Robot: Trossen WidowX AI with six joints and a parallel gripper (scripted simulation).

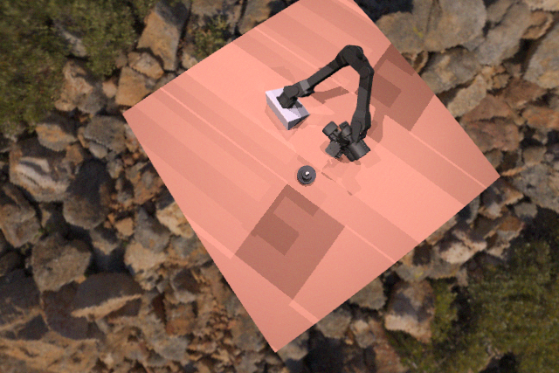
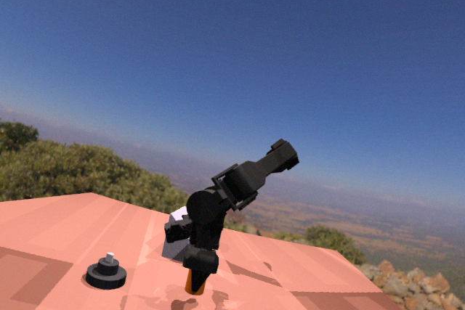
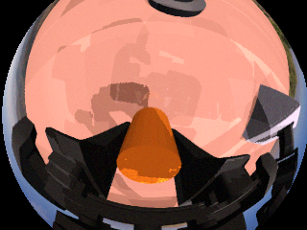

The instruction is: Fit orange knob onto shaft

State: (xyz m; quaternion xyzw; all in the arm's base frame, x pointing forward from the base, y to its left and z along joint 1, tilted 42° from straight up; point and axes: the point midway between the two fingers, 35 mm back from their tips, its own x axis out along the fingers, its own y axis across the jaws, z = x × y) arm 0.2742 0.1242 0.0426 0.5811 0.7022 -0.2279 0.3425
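The orange knob is 3 cm above my gripper tip. The rest, counted from my gripper tip: round black pedestal 19 cm to the right, 4 cm ahead.
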